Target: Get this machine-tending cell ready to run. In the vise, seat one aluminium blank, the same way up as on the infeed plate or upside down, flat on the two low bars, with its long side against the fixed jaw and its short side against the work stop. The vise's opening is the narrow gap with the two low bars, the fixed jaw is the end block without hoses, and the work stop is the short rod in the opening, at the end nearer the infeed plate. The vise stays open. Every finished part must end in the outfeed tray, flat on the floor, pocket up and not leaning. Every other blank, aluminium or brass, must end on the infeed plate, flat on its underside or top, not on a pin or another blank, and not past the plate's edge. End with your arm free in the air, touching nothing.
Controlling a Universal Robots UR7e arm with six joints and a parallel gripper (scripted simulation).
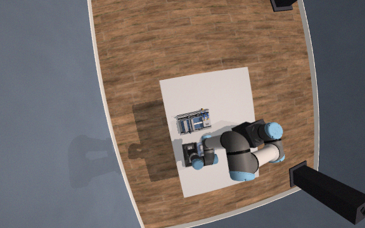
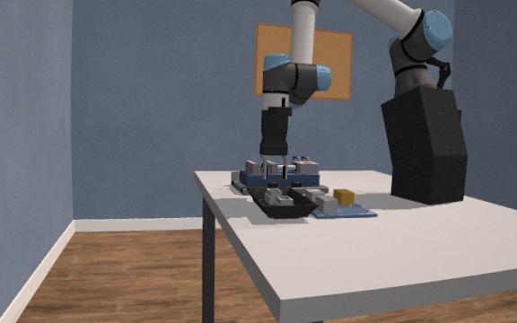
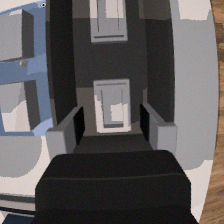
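The grey aluminium blank is 100 mm behind my hand, 110 mm to the left of it and 70 mm below it. The rest, counted from my hand: vise (120 mm behind, 240 mm to the right, 60 mm below); brass blank (210 mm behind, 40 mm to the left, 70 mm below).
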